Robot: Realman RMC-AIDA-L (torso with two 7-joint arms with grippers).
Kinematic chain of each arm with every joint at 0, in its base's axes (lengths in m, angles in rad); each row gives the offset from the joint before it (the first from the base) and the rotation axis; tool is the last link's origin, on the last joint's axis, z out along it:
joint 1: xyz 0 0 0.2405 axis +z
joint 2: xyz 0 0 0 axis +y
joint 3: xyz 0 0 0.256 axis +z
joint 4: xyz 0 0 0 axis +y
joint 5: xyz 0 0 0.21 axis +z
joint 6: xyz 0 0 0 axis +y
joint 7: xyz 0 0 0.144 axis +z
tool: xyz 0 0 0
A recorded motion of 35 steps. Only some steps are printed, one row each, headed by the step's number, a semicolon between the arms.
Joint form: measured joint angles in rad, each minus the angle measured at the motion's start. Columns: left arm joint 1, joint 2, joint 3, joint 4, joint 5, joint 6, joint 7; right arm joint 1, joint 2, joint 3, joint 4, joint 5, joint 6, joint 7.
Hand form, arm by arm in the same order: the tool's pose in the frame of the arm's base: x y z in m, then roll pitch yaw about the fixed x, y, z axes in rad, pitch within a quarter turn. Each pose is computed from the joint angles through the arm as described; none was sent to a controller.
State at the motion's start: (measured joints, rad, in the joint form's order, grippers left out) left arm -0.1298 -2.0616 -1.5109 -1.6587 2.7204 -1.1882 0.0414; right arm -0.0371 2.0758 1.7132 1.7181 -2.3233 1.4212 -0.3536
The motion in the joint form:
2: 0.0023 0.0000 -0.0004 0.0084 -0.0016 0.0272 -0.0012; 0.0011 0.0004 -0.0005 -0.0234 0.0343 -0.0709 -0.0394
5: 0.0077 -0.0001 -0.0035 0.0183 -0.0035 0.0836 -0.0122; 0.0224 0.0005 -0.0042 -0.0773 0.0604 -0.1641 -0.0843
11: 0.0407 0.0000 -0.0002 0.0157 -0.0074 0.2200 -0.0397; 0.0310 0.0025 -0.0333 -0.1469 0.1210 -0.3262 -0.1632
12: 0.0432 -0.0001 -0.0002 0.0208 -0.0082 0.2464 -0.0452; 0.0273 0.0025 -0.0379 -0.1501 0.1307 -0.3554 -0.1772
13: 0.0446 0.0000 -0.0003 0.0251 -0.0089 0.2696 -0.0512; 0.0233 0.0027 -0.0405 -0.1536 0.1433 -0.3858 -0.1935
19: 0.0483 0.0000 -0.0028 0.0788 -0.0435 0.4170 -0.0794; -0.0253 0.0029 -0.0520 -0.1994 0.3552 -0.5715 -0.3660
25: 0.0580 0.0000 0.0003 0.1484 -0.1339 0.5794 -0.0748; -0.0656 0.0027 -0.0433 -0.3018 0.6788 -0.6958 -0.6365
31: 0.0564 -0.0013 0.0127 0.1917 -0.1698 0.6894 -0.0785; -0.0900 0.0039 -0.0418 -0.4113 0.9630 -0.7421 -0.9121
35: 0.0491 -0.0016 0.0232 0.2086 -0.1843 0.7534 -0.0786; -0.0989 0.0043 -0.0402 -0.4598 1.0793 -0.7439 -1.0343
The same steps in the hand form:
2: -0.2428 0.3057 0.0111 -2.4400 -0.2815 1.0558; 0.2540 0.2545 0.0260 -2.7674 0.2777 -1.1158
5: -0.2436 0.3108 0.0130 -2.4313 -0.3302 1.0425; 0.2554 0.2682 0.0229 -2.7523 0.3303 -1.0717
11: -0.2432 0.3181 0.0199 -2.4053 -0.4505 0.9982; 0.2561 0.2840 0.0159 -2.7239 0.4198 -0.9987
12: -0.2435 0.3200 0.0208 -2.4004 -0.4718 0.9907; 0.2560 0.2861 0.0165 -2.7109 0.4384 -0.9817
13: -0.2434 0.3218 0.0218 -2.3961 -0.4914 0.9839; 0.2561 0.2884 0.0176 -2.6969 0.4600 -0.9638
19: -0.2466 0.3322 0.0235 -2.3974 -0.6123 0.9687; 0.2579 0.2947 0.0250 -2.6592 0.6416 -0.8810
25: -0.2516 0.3390 0.0222 -2.4327 -0.7426 0.9758; 0.2731 0.2943 0.0331 -2.6248 0.8225 -0.8367
31: -0.2526 0.3445 0.0214 -2.4311 -0.8200 0.9572; 0.2925 0.2884 0.0346 -2.5610 0.9268 -0.7863
35: -0.2487 0.3493 0.0221 -2.4165 -0.8614 0.9208; 0.3015 0.2843 0.0347 -2.5212 0.9589 -0.7541

